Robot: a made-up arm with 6 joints.
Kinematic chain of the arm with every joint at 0, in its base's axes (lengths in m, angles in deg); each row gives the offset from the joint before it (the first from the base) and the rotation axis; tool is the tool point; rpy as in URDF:
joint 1: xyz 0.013 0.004 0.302 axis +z
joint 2: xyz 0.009 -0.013 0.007 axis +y
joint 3: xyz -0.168 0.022 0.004 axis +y
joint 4: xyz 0.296 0.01 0.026 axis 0.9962 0 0.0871
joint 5: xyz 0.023 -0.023 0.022 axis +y
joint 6: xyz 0.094 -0.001 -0.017 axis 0.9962 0 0.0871
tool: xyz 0.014 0.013 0.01 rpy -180 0 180
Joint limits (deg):
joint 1: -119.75..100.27
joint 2: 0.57..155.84
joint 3: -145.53..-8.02
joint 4: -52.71..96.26
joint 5: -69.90..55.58
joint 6: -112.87..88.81
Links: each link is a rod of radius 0.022 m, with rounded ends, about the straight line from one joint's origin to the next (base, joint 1, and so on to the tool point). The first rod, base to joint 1, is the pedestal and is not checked.
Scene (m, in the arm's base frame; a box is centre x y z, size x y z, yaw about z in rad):
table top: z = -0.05
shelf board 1: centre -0.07 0.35 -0 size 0.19 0.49 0.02 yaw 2.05
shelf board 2: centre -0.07 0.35 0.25 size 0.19 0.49 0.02 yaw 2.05
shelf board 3: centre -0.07 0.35 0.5 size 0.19 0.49 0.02 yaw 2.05
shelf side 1: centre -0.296 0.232 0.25 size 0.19 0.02 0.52 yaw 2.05
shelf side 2: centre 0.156 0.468 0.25 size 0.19 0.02 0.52 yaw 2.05
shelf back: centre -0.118 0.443 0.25 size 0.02 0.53 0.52 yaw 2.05
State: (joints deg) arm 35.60 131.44 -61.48 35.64 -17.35 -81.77
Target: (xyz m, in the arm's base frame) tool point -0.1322 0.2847 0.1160
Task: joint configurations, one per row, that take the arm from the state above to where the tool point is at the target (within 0.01 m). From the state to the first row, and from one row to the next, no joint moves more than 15 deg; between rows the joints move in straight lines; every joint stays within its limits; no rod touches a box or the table.
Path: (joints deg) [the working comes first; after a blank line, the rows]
Joints at the target: 100.27 118.11 -43.28 -48.54 -69.90 -70.23
Straight joint move there: clear.

1: 46.38 129.22 -58.45 21.61 -26.11 -79.85
2: 57.16 127.00 -55.41 7.58 -34.87 -77.92
3: 67.94 124.78 -52.38 -6.45 -43.63 -76.00
4: 78.71 122.55 -49.35 -20.48 -52.38 -74.07
5: 89.49 120.33 -46.32 -34.51 -61.14 -72.15
6: 100.27 118.11 -43.28 -48.54 -69.90 -70.23

